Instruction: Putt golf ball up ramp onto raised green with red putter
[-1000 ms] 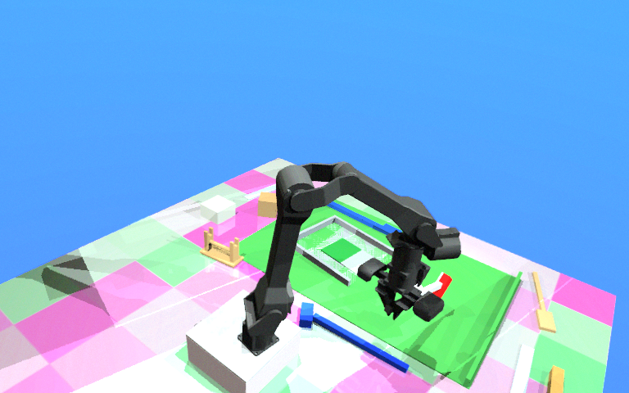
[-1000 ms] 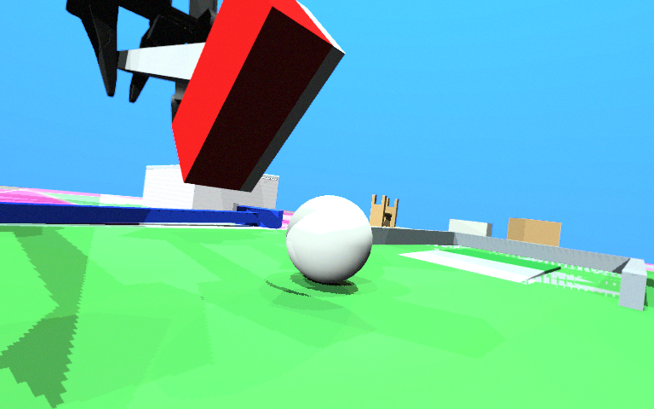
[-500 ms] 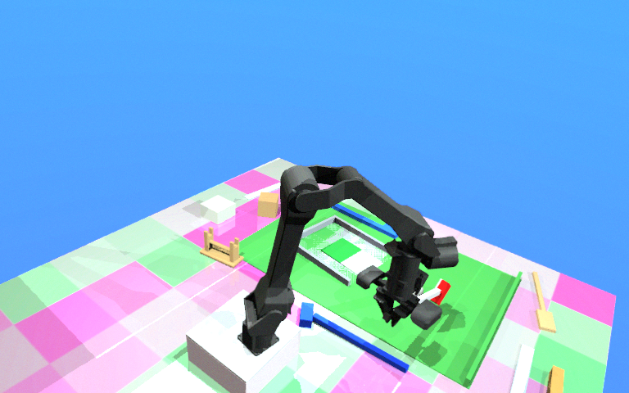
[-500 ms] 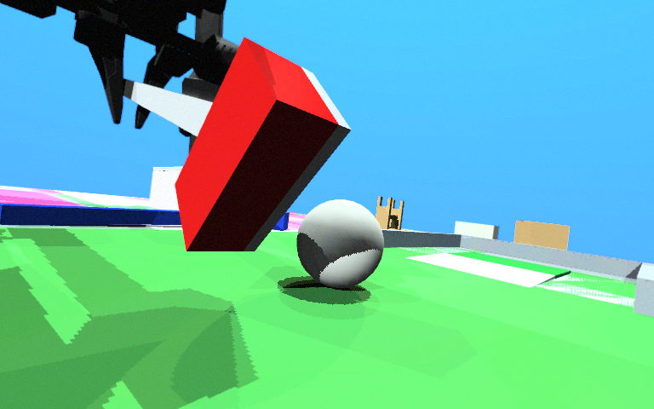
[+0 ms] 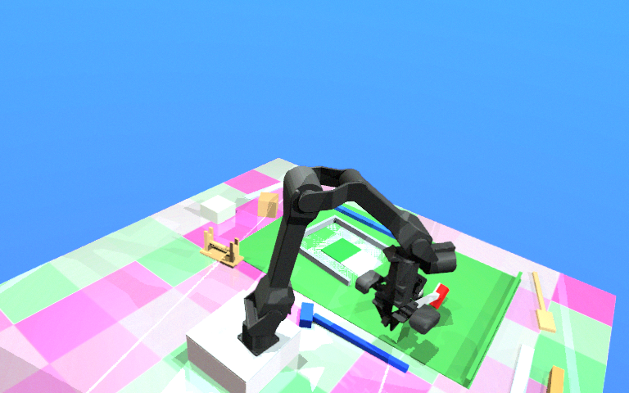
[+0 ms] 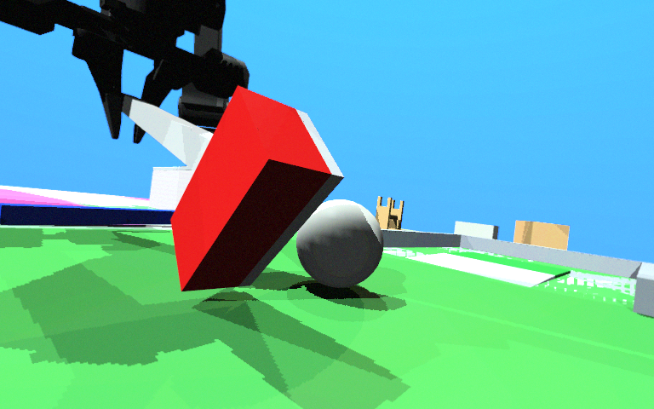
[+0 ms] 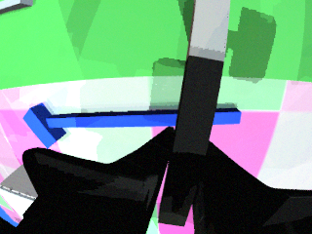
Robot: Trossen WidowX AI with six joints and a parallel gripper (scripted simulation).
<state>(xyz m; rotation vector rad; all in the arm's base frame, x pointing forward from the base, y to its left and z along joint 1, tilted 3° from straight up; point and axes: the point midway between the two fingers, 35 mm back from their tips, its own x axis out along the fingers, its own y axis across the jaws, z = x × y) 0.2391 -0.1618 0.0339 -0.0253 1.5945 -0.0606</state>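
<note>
My gripper tip is now 4 cm past the blue putter, 8 cm to the right of it and 6 cm above it. Also, from my gripper tip: red putter 12 cm ahead; then green mat 24 cm ahead, 21 cm to the left, 7 cm below; then white golf ball 22 cm ahead, 6 cm to the left, 5 cm below.
</note>
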